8 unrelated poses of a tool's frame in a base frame.
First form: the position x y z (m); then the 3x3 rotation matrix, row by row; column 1 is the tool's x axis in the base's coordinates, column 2 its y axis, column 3 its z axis. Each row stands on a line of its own.
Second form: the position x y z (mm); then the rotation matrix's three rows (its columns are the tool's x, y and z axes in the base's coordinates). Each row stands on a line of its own. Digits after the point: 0 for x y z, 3 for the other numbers.
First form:
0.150 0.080 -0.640
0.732 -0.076 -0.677
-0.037 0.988 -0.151
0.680 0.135 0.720
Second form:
150 80 -640
0.732 -0.076 -0.677
-0.037 0.988 -0.151
0.680 0.135 0.720

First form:
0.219 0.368 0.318
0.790 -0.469 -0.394
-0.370 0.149 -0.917
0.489 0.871 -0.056
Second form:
219 368 318
0.790 -0.469 -0.394
-0.370 0.149 -0.917
0.489 0.871 -0.056

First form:
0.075 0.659 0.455
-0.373 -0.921 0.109
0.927 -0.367 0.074
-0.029 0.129 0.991
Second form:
75 659 455
-0.373 -0.921 0.109
0.927 -0.367 0.074
-0.029 0.129 0.991

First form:
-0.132 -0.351 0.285
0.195 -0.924 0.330
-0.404 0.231 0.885
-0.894 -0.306 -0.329
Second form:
-132 -351 285
0.195 -0.924 0.330
-0.404 0.231 0.885
-0.894 -0.306 -0.329

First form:
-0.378 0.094 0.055
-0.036 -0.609 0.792
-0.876 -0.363 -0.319
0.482 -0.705 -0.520
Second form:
-378 94 55
-0.036 -0.609 0.792
-0.876 -0.363 -0.319
0.482 -0.705 -0.520

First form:
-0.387 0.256 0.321
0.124 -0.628 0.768
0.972 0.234 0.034
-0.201 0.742 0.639
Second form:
-387 256 321
0.124 -0.628 0.768
0.972 0.234 0.034
-0.201 0.742 0.639

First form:
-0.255 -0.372 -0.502
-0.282 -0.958 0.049
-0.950 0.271 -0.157
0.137 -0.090 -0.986
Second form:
-255 -372 -502
-0.282 -0.958 0.049
-0.950 0.271 -0.157
0.137 -0.090 -0.986

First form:
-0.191 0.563 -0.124
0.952 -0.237 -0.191
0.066 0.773 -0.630
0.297 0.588 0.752
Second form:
-191 563 -124
0.952 -0.237 -0.191
0.066 0.773 -0.630
0.297 0.588 0.752

